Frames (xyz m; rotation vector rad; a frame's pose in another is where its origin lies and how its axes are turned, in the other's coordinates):
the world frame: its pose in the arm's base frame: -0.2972 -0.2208 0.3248 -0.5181 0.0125 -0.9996
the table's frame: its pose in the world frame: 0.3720 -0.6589 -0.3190 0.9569 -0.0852 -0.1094
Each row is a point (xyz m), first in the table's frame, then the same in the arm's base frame.
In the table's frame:
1: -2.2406 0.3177 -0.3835
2: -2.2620 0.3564 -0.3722
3: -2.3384 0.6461 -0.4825
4: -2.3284 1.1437 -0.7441
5: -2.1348 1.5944 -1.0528
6: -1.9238 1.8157 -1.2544
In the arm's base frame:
1: -1.2603 1.1327 -0.4185
2: -1.2498 1.1713 -0.3966
3: -1.0221 1.3931 -0.3670
4: -0.5263 1.6561 -0.3333
5: 0.0466 1.7398 -0.3067
6: 0.4085 1.6839 -0.3002

